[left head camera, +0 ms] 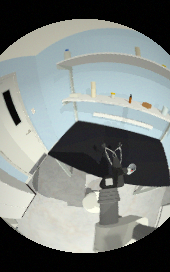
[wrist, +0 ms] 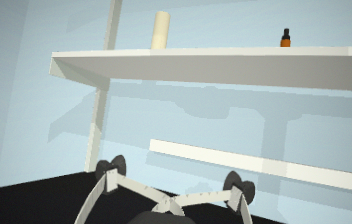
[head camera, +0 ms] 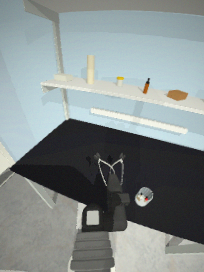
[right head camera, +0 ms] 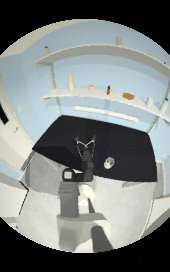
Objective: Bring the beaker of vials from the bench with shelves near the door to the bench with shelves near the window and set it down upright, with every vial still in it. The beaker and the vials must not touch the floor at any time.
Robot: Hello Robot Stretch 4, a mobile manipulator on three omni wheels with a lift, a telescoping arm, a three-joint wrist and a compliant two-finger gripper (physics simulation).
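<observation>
The clear beaker (head camera: 144, 196) (left head camera: 131, 169) (right head camera: 109, 162) stands on the black bench top (head camera: 65, 150) (left head camera: 85, 140) (right head camera: 55, 135) near its front edge, to the right of my arm. Small vials with reddish and pale parts show inside; their number cannot be told. My gripper (head camera: 110, 157) (left head camera: 112, 145) (right head camera: 85, 139) (wrist: 174, 176) is open and empty, with its fingertips apart over the bench, left of the beaker and farther towards the wall. The beaker does not show in the wrist view. The bench near the window cannot be made out.
Behind the bench, a shelf (head camera: 107, 89) (wrist: 200, 52) holds a cream cylinder (head camera: 90, 70) (wrist: 161, 31), a yellow-lidded jar (head camera: 120, 81), a dark-capped orange bottle (head camera: 146, 86) (wrist: 285, 40) and a brown object (head camera: 177, 95). A white rail (head camera: 137, 121) (wrist: 250, 162) runs below. A door (left head camera: 22, 127) stands left.
</observation>
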